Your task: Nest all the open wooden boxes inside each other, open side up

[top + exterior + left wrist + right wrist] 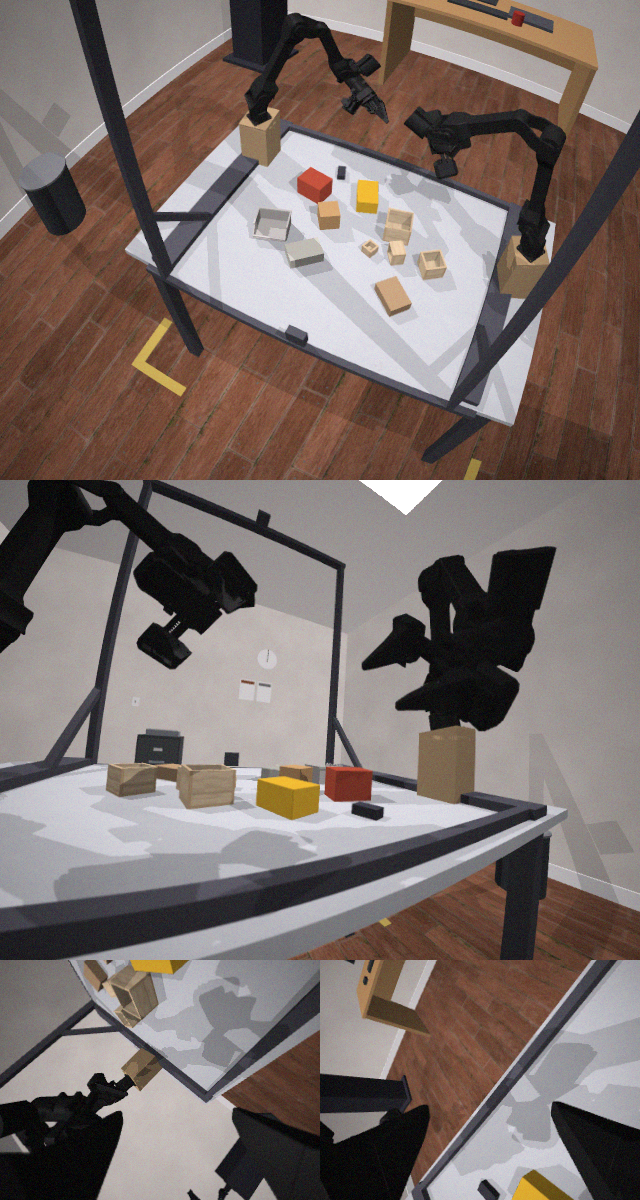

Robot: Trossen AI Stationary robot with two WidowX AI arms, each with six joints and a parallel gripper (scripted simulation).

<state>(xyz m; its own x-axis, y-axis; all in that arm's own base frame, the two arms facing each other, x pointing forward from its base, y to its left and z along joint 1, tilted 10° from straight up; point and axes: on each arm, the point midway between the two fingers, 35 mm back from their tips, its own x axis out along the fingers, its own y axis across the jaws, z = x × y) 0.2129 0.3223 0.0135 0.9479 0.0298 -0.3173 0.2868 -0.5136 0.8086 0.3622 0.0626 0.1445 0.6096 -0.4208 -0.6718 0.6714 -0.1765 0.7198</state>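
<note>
Now: the tan cube 33 cm behind my left hand, 3 cm to the right of it and 18 cm below it. Also, from my left hand: red block 25 cm behind, 7 cm to the left, 18 cm below; then white tray 45 cm behind, 8 cm to the left, 18 cm below; then black block 13 cm behind, 5 cm to the left, 20 cm below.
</note>
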